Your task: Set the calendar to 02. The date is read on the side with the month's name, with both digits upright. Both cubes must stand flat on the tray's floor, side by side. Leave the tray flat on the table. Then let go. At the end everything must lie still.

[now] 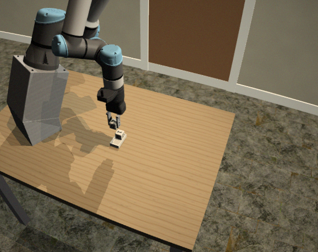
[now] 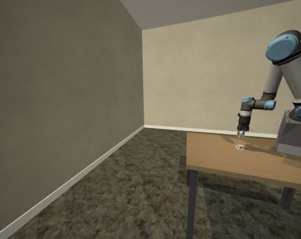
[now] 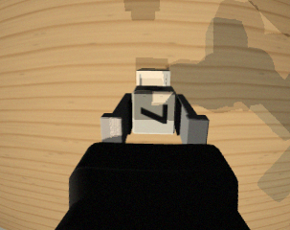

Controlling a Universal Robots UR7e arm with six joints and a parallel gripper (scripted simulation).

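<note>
Right now the digit cube is 1 cm below my hand. The rest, counted from my hand: calendar tray: 2 cm to the left, 13 cm below.
</note>
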